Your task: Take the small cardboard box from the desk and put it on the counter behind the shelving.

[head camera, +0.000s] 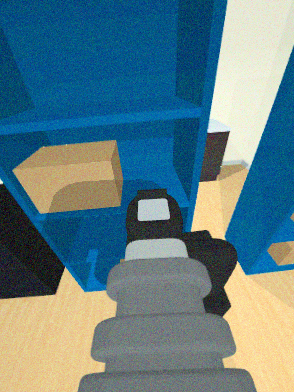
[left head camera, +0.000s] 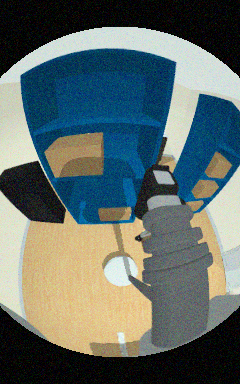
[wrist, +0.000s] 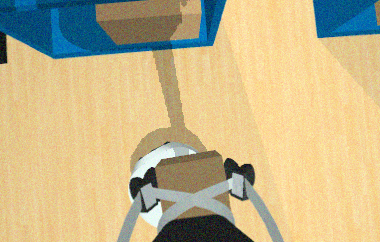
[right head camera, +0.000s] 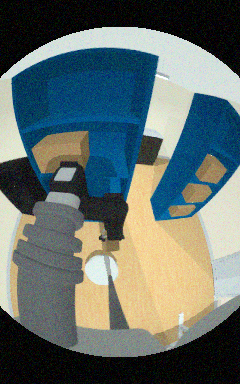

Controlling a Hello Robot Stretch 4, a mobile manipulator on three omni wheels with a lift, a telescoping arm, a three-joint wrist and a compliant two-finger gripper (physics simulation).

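Places are measured from the robot's base along level axes (x right, y back, z down), in millimetres.
Pixels of known places: gripper, fingertip midpoint: (left head camera: 145, 237) (wrist: 192, 176); robot's base at its link origin: (left head camera: 120, 269) (right head camera: 101, 268).
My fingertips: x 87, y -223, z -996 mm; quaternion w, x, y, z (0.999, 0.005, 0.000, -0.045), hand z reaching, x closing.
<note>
For each thing: its top centre in the pictures, then the offset to it from my fingertips.
- small cardboard box at its top centre: (wrist: 196, 212) (right head camera: 111, 240) dz -49, dx +3, dy +21 mm
- large carton at its top centre: (head camera: 71, 152) (left head camera: 74, 139) (right head camera: 59, 137) dz -236, dx -488, dy -655 mm
The small cardboard box (right head camera: 111, 245) (wrist: 190, 172) is held between the two fingers of my gripper (right head camera: 104, 238) (wrist: 192, 176), above the white round base and the wooden floor. The gripper is shut on it, with one fingertip against each side. In the head camera view the box is hidden behind the arm and wrist. The counter (head camera: 215, 152) (right head camera: 149, 150), dark with a pale top, stands far off beyond the gap between two blue shelving units. The near shelving (head camera: 100, 120) (left head camera: 95, 123) (right head camera: 142, 105) is straight ahead. The desk cannot be made out.
The second shelving unit (head camera: 260, 165) (left head camera: 192, 145) (right head camera: 175, 165) stands to the right and holds several cartons. A large carton (head camera: 80, 185) (left head camera: 75, 152) sits in the near shelving, another (wrist: 150, 27) lower down. A black block (head camera: 25, 260) (left head camera: 32, 192) stands at the left.
</note>
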